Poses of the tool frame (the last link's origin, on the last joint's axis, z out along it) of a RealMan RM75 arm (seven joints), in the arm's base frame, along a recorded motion.
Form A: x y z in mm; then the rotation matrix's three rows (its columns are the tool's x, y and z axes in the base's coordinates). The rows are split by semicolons.
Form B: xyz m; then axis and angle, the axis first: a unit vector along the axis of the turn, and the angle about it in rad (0 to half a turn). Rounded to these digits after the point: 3 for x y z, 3 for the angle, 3 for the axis.
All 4 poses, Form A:
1: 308, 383, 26; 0.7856, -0.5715, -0.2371; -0.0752, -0.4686, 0.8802; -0.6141, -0.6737, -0.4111
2: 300, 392, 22; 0.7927, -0.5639, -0.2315; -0.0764, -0.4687, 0.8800; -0.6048, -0.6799, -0.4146
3: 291, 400, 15; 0.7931, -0.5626, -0.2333; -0.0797, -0.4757, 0.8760; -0.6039, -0.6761, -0.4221
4: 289, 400, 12; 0.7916, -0.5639, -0.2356; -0.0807, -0.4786, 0.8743; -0.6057, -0.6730, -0.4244
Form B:
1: 0.308, 0.383, 0.026, -0.928, 0.225, 0.296, 2.150
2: 0.300, 0.392, 0.022, -0.931, 0.223, 0.291, 2.148
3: 0.291, 0.400, 0.015, -0.931, 0.222, 0.290, 2.156
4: 0.289, 0.400, 0.012, -0.931, 0.223, 0.291, 2.160
